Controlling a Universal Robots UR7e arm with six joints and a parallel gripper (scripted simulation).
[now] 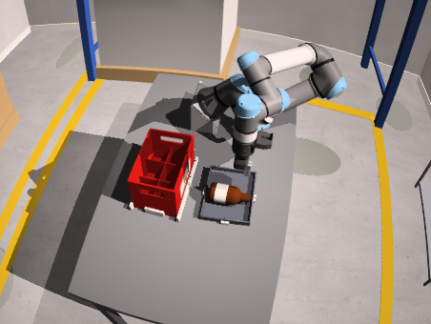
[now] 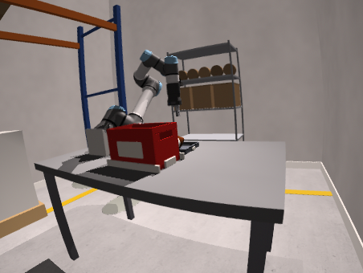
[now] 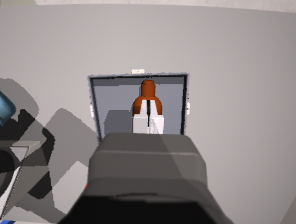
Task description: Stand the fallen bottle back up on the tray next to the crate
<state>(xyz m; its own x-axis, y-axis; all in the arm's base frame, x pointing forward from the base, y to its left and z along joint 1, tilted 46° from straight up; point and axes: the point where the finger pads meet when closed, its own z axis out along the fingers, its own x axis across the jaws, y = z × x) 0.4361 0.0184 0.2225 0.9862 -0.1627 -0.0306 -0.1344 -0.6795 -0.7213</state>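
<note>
Right now my hand is 1 cm past the bottle, 5 cm to the left of it and 16 cm above it. The rest, counted from my hand: tray: 3 cm behind, 5 cm to the right, 19 cm below; then red crate: 5 cm behind, 32 cm to the right, 12 cm below.
</note>
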